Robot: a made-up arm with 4 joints. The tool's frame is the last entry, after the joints. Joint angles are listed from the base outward. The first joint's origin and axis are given. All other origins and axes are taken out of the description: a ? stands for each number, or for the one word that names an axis. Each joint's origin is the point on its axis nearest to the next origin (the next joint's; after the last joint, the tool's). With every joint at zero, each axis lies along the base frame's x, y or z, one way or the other. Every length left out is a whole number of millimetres.
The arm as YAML. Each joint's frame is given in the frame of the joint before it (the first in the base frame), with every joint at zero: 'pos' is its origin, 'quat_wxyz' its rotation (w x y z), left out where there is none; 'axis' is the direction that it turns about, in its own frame. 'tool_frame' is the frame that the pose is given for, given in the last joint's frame.
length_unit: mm
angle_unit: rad
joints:
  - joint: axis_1
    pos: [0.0, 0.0, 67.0]
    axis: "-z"
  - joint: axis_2
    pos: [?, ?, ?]
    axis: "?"
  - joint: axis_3
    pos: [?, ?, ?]
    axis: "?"
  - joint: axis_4
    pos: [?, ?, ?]
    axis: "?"
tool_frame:
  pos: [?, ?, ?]
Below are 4 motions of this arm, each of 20 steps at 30 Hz.
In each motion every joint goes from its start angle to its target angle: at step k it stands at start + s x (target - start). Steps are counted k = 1, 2, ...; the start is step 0. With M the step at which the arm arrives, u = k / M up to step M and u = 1 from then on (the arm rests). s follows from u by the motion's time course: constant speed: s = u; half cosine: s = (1 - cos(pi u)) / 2; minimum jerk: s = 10 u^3 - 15 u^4 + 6 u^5.
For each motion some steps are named. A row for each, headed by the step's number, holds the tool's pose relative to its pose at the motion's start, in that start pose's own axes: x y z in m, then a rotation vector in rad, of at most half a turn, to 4 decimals.
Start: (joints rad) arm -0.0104 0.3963 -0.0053 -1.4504
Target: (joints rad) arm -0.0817 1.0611 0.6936 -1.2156
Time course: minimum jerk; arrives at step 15
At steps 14, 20:
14: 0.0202 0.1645 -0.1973 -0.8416 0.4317 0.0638
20: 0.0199 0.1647 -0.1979 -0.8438 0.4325 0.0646

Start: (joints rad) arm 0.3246 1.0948 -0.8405 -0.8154
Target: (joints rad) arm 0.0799 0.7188 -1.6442 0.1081
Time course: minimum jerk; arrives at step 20
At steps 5, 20:
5: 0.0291 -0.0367 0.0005 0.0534 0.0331 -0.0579
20: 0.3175 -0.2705 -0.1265 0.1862 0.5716 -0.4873

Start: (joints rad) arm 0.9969 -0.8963 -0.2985 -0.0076
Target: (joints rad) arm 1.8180 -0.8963 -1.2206 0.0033
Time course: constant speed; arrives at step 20
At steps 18, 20:
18: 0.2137 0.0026 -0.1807 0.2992 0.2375 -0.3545
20: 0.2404 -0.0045 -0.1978 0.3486 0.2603 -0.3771

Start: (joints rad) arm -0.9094 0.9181 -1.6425 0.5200
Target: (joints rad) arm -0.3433 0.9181 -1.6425 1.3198
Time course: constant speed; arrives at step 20
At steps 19, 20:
19: 0.0363 -0.0980 -0.2029 -0.1351 0.5325 -0.7177
20: 0.0325 -0.1041 -0.2141 -0.1537 0.5589 -0.7533

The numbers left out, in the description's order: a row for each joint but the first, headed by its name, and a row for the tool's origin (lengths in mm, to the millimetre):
axis_2: xyz -345.0 -41.0 0.0, axis -x
axis_3: xyz 0.0 -171.0 -99.0, axis -y
axis_4: xyz -32.0 0.0 353.0, axis -z
tool: xyz 101.0 157.0 0.0

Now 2 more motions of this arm.
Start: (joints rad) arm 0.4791 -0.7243 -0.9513 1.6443
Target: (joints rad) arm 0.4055 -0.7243 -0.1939 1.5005
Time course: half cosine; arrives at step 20
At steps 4, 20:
4: -0.0004 -0.0232 0.0092 0.0678 0.0003 0.0169
20: 0.0034 -0.2531 0.0210 0.7095 -0.0294 0.1850

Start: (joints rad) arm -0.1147 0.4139 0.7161 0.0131
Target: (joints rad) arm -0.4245 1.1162 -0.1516 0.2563
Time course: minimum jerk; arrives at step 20
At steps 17, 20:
17: 0.2003 0.0746 -0.2124 -0.6617 0.5114 0.1937
20: 0.2034 0.0762 -0.2206 -0.6861 0.5180 0.1911

